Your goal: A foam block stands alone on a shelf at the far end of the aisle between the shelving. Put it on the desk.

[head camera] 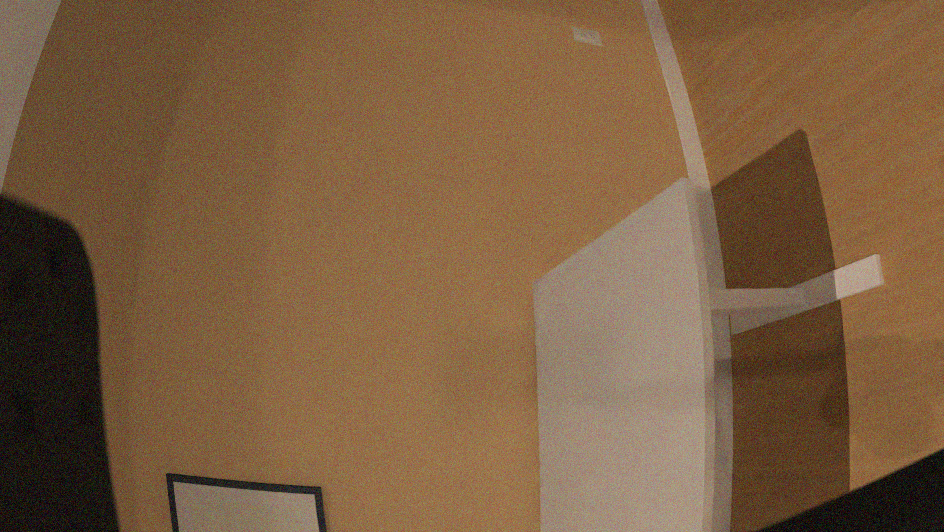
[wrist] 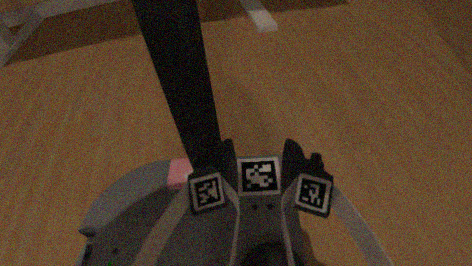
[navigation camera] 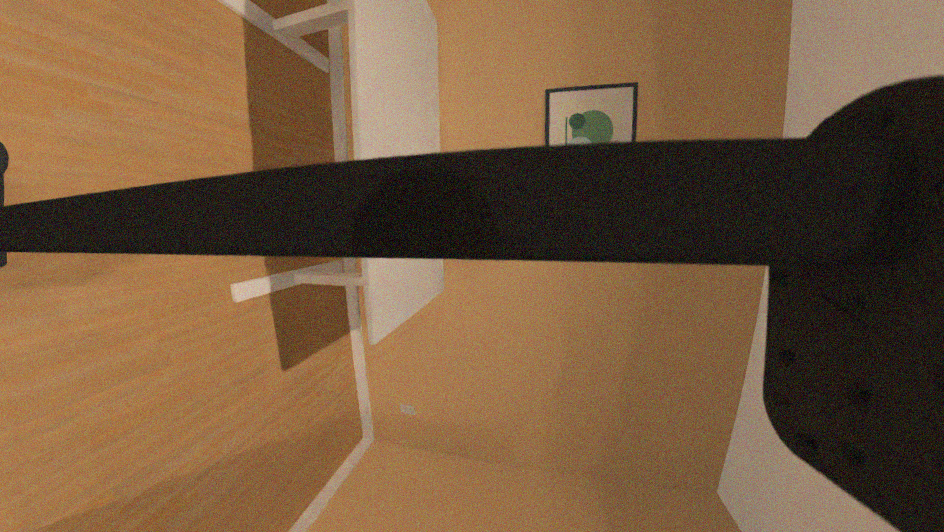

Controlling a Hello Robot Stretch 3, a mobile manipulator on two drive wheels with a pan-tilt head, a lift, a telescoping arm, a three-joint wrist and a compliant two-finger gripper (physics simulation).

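Places are measured from the robot's base along level axes (x ahead, y left, z up), in millimetres.
Pixels of known places: gripper, fingertip midpoint: (wrist: pixel 258 158).
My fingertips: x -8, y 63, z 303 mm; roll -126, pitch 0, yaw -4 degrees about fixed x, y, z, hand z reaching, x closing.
Observation:
Behind a point stands the place of what it marks.
A white desk (head camera: pixel 621 370) @(x -92, y 1104, z 720 mm) (navigation camera: pixel 396 85) @(x -744, y 955, z 720 mm) stands against the orange-brown wall. It appears sideways in the head and navigation views, with its legs toward the floor. Part of a white leg foot (wrist: pixel 263 21) shows at the top of the wrist view. The desk top shows no object on its visible part; a black robot part hides some of it in the navigation view. My gripper (wrist: pixel 258 158) @(x -8, y 63, z 303 mm) is open, its two dark fingertips apart with no object between them. It hangs over my own base, far from the desk. The foam block and the shelving do not show.
A framed picture (head camera: pixel 247 505) @(x -492, y 1507, z 1512 mm) (navigation camera: pixel 598 122) @(x -785, y 1455, z 1565 mm) hangs on the wall above the desk. A small wall outlet (head camera: pixel 587 35) @(x 1004, y 1787, z 401 mm) (navigation camera: pixel 407 409) @(x 1000, y 1787, z 401 mm) is beside the desk. The black mast (wrist: pixel 180 80) @(x -67, y 116, z 341 mm) rises beside my gripper. Wooden floor (navigation camera: pixel 132 343) @(x 236, y 549, z 1 mm) runs up to the white baseboard (navigation camera: pixel 360 389) @(x 893, y 1759, z 31 mm).

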